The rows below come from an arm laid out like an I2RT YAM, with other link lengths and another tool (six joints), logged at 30 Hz.
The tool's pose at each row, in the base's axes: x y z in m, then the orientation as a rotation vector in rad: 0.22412, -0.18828, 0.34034, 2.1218, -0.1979, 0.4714; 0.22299, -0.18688, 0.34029, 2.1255, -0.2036, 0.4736; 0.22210, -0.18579, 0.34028, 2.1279, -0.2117, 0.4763; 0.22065, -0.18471, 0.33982, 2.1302, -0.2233, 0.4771; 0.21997, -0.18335, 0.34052, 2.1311, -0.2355, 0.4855; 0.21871, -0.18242, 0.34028, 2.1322, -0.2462, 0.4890; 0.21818, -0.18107, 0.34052, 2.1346, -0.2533, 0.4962; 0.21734, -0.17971, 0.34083, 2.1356, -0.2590, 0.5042
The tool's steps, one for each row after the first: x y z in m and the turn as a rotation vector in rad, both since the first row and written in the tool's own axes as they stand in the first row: -0.00100, -0.00047, -0.00142, 0.0034, -0.0014, 0.0052; -0.00178, -0.00081, -0.00255, 0.0055, -0.0032, 0.0122; -0.00324, -0.00131, -0.00358, 0.0068, -0.0075, 0.0210; -0.00353, -0.00132, -0.00523, 0.0082, -0.0065, 0.0331; -0.00474, -0.00163, -0.00620, 0.0090, -0.0084, 0.0422; -0.00508, -0.00203, -0.00757, 0.0122, -0.0067, 0.0503; -0.00567, -0.00230, -0.00907, 0.0143, -0.0036, 0.0576
